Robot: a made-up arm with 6 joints.
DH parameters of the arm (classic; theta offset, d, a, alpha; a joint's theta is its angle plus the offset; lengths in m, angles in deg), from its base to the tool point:
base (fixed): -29.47 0 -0.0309 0
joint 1: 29.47 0.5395 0.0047 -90
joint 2: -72.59 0 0.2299 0
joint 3: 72.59 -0.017 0.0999 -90
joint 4: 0 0.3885 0.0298 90
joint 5: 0 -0.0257 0.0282 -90
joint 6: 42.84 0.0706 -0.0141 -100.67
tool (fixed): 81.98 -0.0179 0 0
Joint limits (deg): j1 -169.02..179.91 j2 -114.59..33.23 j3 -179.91..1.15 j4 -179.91..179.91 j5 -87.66..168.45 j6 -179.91..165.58
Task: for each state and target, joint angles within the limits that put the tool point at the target. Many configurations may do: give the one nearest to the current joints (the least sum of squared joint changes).
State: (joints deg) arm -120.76 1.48 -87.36 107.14 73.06 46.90
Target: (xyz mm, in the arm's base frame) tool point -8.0 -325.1 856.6
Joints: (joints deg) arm -92.51 -39.68 -51.30 99.46 97.88 45.35
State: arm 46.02 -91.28 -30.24 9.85 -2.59 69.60
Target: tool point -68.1 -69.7 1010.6
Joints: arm 38.31 -107.99 -33.69 3.65 -4.42 67.82
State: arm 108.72 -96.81 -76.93 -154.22 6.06 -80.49
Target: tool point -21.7 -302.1 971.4
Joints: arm 93.86 -114.35 -67.58 -154.54 1.51 -80.73
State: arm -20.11 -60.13 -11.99 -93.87 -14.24 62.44
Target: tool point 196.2 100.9 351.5
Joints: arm 3.46 -14.62 1.15 -95.25 -7.36 63.36
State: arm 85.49 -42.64 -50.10 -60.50 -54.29 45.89
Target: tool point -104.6 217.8 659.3
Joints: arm 87.00 -67.22 1.09 -83.45 -85.34 46.01
